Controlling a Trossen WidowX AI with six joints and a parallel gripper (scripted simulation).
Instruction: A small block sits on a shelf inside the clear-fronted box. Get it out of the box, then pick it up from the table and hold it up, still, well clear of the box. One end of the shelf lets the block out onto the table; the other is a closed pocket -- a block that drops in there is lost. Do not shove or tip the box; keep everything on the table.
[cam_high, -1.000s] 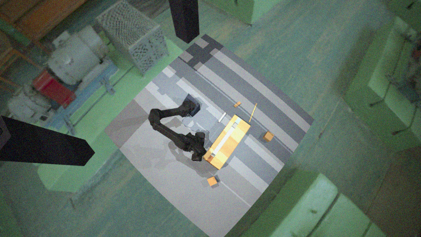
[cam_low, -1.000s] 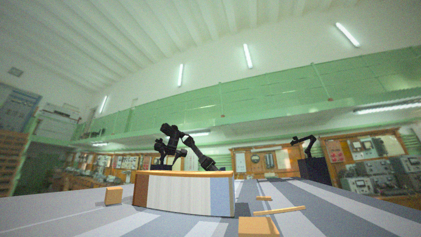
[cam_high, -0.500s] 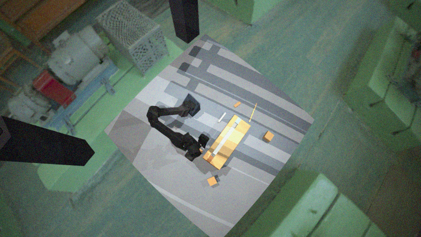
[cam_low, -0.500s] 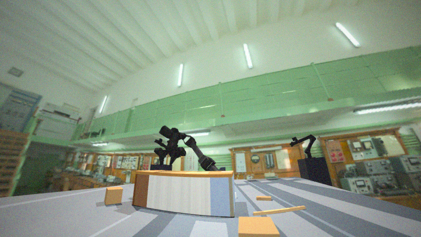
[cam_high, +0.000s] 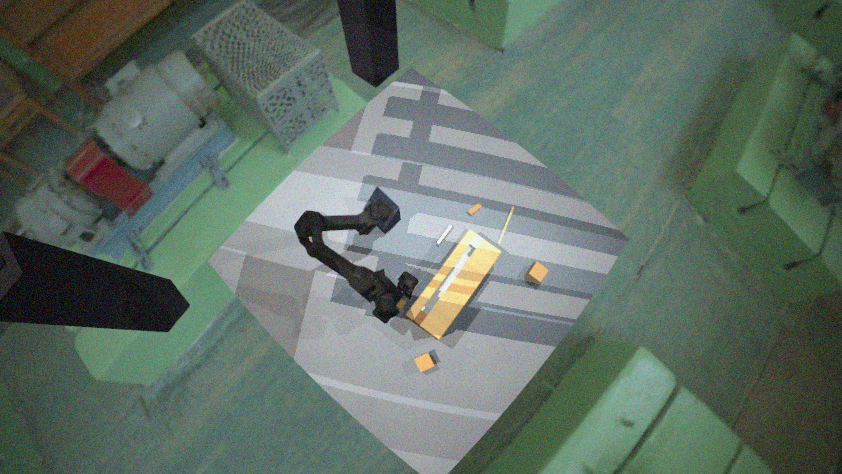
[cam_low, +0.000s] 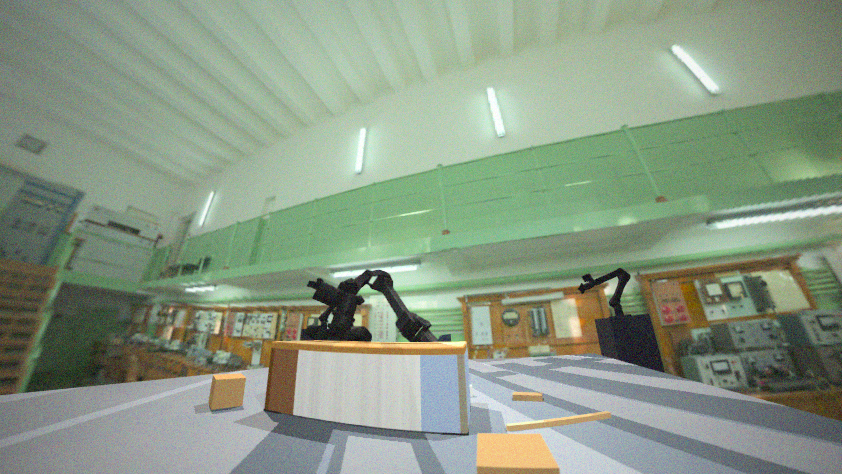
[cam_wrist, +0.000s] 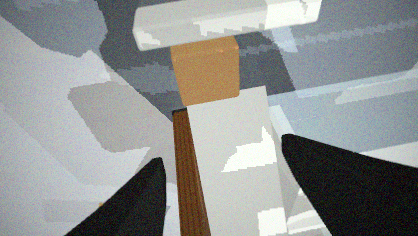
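Right now my gripper tip is 50 mm above the block and 20 mm past it. Also, from my gripper tip: clear-fronted box 170 mm to the left, 50 mm ahead; thin orange stick 510 mm to the left, 100 mm ahead, 60 mm below; small flat piece 480 mm to the left, 60 mm below, 40 mm behind.
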